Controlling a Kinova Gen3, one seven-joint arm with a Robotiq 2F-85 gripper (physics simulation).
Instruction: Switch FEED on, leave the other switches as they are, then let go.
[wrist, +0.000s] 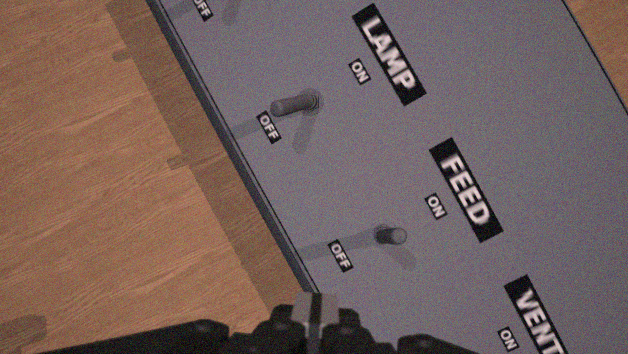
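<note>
The FEED switch is a short grey lever right of centre. Its tip leans away from its OFF tag toward its ON tag. The FEED label lies beyond the ON tag. The LAMP switch leans toward its OFF tag. My gripper is shut and empty at the bottom of the view, over the panel's near edge, apart from the FEED lever.
The grey panel runs diagonally across a wooden table. The LAMP label is at the top. The VENT label and its ON tag are at the lower right; the VENT lever does not show. Another OFF tag is at the top left.
</note>
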